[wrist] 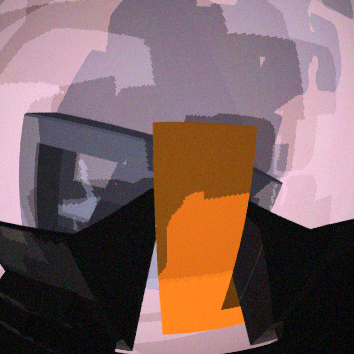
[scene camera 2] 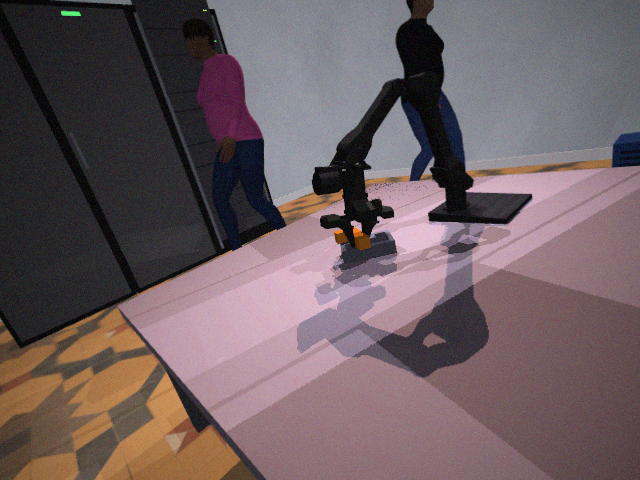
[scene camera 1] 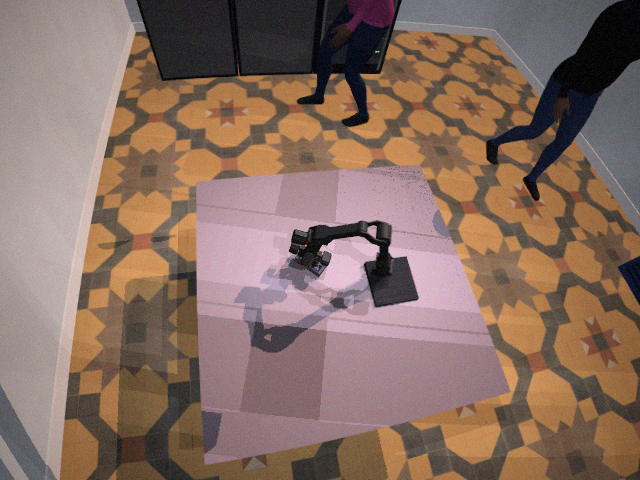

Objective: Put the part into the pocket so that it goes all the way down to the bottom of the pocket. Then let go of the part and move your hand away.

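Places are measured from the arm's base along level axes (x ahead, y left, z up), in metres.
Pixels of known places: gripper, between the fingertips: (wrist: 186, 195) (scene camera 2: 360, 248); arm's base, origin of its link: (scene camera 2: 456, 206) (scene camera 1: 381, 270).
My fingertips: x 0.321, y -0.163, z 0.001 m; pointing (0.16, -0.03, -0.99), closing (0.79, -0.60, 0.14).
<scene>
For each thing: its top centre in the pictures, then the offset to it from my fingertips. Level surfaces: height alone.
- orange part, centre of its top: (wrist: 236, 274) (scene camera 2: 350, 233) 0.000 m ahead, 0.020 m right, 0.044 m up
- grey block with the pocket, centre of its top: (wrist: 140, 233) (scene camera 2: 365, 240) (scene camera 1: 312, 258) 0.029 m back, 0.005 m left, 0.012 m up
- pink table, height of its surface: 0.024 m down
The orange part (scene camera 2: 363, 242) (wrist: 207, 230) is an oblong bar. My gripper (scene camera 1: 311, 262) (scene camera 2: 360, 237) (wrist: 186, 195) is shut on it, one finger on each side. The grey block with the pocket (scene camera 1: 320, 270) (scene camera 2: 374, 251) (wrist: 90, 131) stands on the table under the gripper. In the wrist view the part lies across the block's middle, and a stretch of the pocket's opening shows to the left of it. In the scene camera 2 view the part sits at the block's top level, toward its left end. The part's underside and the pocket's bottom are hidden.
The arm's black base plate (scene camera 1: 395, 289) (scene camera 2: 498, 206) stands on the pink table (scene camera 1: 413, 361) (scene camera 2: 516, 387), to the right of the block. Shadows of the arm fall across the table. Two people and dark cabinets (scene camera 1: 273, 36) (scene camera 2: 93, 155) are beyond the table.
</scene>
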